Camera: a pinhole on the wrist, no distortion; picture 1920 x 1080 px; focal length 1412.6 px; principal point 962.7 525.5 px. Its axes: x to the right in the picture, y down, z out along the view. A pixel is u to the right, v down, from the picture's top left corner.
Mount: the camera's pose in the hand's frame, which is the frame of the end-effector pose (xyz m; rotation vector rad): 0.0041 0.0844 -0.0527 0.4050 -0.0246 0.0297
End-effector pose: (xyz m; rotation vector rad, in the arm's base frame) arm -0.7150 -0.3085 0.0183 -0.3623 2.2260 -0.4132
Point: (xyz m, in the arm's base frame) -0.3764 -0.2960 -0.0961
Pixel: 477 875
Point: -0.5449 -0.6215 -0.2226
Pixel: 1514 159
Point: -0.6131 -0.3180 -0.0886
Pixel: 1057 671
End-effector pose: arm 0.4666 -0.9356 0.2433 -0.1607 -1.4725 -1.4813
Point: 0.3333 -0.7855 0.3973
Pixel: 1457 916
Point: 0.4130 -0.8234 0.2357
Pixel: 676 359
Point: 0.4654 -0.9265 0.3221
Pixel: 1758 575
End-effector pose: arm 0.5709 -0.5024 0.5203 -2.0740 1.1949 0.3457
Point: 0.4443 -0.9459 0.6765
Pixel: behind the camera
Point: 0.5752 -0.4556 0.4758
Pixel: 898 223
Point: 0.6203 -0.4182 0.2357
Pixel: 1575 981
